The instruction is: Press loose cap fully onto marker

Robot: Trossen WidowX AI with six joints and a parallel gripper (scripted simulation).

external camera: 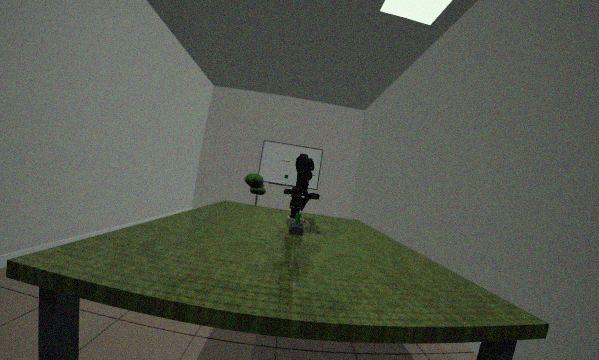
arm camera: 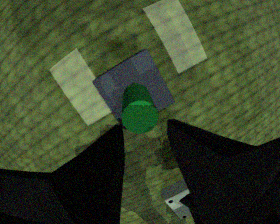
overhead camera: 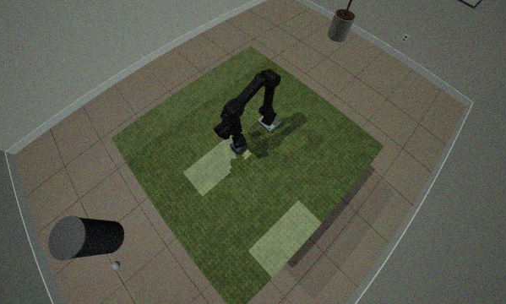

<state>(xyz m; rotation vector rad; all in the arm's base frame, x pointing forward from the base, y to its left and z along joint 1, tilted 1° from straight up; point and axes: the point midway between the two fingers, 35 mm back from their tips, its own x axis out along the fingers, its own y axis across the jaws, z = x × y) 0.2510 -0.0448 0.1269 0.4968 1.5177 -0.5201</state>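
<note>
Right now my gripper tip is 4 cm above the green cap. Also, from my gripper tip: block 10 cm below.
</note>
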